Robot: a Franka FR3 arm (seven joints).
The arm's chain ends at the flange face. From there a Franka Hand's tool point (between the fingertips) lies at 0.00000 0.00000 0.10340 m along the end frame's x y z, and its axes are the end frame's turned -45 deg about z.
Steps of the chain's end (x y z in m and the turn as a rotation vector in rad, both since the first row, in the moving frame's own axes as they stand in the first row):
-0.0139 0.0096 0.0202 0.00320 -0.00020 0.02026
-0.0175 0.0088 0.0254 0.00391 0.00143 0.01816
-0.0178 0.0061 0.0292 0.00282 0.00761 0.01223
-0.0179 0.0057 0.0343 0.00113 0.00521 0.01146
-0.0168 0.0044 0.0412 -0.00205 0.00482 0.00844
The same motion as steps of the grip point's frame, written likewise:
-0.0164 -0.0033 0.0202 0.00240 0.00212 0.02026
-0.0182 -0.0063 0.0254 0.00175 0.00378 0.01816
-0.0161 -0.0079 0.0292 -0.00339 0.00738 0.01223
-0.0162 -0.0083 0.0343 -0.00288 0.00448 0.01146
-0.0148 -0.0083 0.0412 -0.00486 0.00196 0.00844

